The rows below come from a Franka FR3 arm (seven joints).
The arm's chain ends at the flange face. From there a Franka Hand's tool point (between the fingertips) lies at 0.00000 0.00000 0.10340 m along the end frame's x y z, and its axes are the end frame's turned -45 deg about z.
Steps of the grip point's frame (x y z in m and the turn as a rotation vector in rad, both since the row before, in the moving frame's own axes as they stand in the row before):
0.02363 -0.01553 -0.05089 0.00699 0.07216 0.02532
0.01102 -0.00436 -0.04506 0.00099 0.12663 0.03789
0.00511 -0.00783 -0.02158 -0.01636 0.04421 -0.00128
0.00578 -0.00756 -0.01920 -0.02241 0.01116 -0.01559
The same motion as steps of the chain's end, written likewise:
0.00089 -0.02197 -0.05062 0.05597 0.04608 0.02532
-0.00463 -0.00175 -0.04423 0.09024 0.08884 0.03789
-0.00635 -0.00711 -0.02147 0.01969 0.04283 -0.00128
-0.00372 -0.01024 -0.01917 -0.00795 0.02374 -0.01559

